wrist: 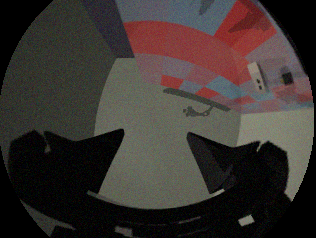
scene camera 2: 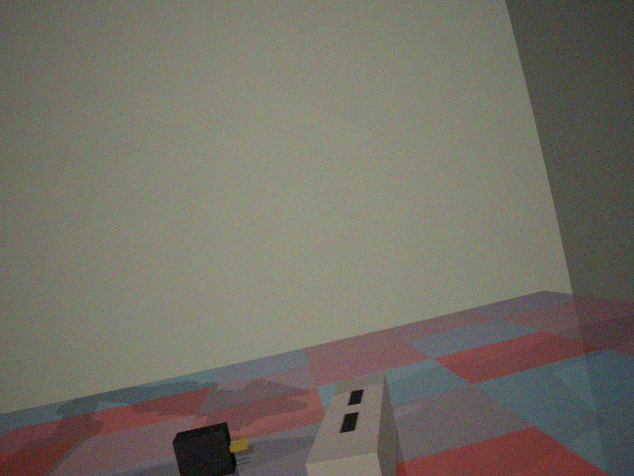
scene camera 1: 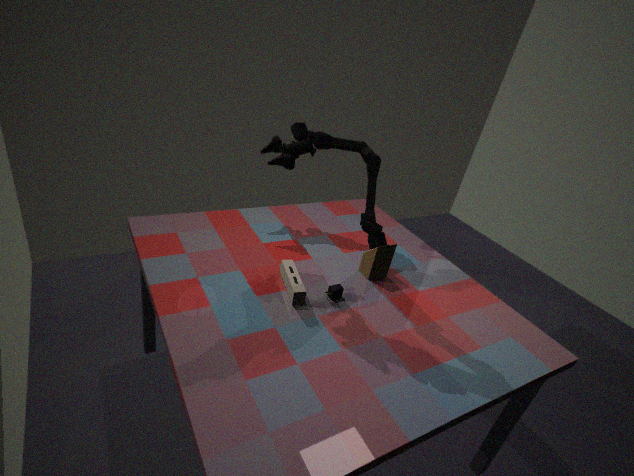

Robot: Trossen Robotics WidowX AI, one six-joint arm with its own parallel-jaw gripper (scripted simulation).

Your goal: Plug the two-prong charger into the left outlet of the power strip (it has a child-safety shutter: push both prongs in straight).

Labels:
The gripper shows in the wrist view and in scene camera 1; in scene camera 2 it is out of frame. One and the same spot on the gripper: [wrist: 221,166] is [scene camera 1: 282,161].

